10 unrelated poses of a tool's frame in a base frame.
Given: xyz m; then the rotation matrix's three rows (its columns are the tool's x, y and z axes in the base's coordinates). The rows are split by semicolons.
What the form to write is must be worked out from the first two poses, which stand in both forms.
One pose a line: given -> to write
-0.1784, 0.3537, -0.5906; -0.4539, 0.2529, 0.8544; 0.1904, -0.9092, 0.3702; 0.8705, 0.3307, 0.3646 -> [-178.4, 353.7, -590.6, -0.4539, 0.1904, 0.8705, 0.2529, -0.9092, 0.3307]
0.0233, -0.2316, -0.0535; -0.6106, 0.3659, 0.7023; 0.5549, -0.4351, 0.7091; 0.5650, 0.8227, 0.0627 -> [23.3, -231.6, -53.5, -0.6106, 0.5549, 0.5650, 0.3659, -0.4351, 0.8227]
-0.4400, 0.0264, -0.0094; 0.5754, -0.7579, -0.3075; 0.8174, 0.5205, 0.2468; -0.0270, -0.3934, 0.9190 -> [-440.0, 26.4, -9.4, 0.5754, 0.8174, -0.0270, -0.7579, 0.5205, -0.3934]
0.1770, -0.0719, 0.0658; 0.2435, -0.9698, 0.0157; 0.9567, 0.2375, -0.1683; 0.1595, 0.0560, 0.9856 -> [177.0, -71.9, 65.8, 0.2435, 0.9567, 0.1595, -0.9698, 0.2375, 0.0560]
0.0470, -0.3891, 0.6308; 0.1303, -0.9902, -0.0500; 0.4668, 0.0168, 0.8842; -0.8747, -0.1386, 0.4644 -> [47.0, -389.1, 630.8, 0.1303, 0.4668, -0.8747, -0.9902, 0.0168, -0.1386]
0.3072, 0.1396, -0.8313; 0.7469, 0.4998, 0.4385; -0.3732, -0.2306, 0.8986; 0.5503, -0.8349, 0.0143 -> [307.2, 139.6, -831.3, 0.7469, -0.3732, 0.5503, 0.4998, -0.2306, -0.8349]
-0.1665, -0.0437, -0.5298; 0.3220, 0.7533, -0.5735; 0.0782, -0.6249, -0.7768; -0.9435, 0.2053, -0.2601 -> [-166.5, -43.7, -529.8, 0.3220, 0.0782, -0.9435, 0.7533, -0.6249, 0.2053]
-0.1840, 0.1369, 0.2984; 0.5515, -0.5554, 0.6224; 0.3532, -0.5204, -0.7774; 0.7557, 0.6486, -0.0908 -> [-184.0, 136.9, 298.4, 0.5515, 0.3532, 0.7557, -0.5554, -0.5204, 0.6486]
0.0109, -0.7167, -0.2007; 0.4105, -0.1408, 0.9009; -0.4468, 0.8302, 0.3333; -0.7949, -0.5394, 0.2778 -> [10.9, -716.7, -200.7, 0.4105, -0.4468, -0.7949, -0.1408, 0.8302, -0.5394]
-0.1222, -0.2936, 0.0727; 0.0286, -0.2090, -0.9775; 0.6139, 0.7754, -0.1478; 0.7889, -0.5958, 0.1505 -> [-122.2, -293.6, 72.7, 0.0286, 0.6139, 0.7889, -0.2090, 0.7754, -0.5958]
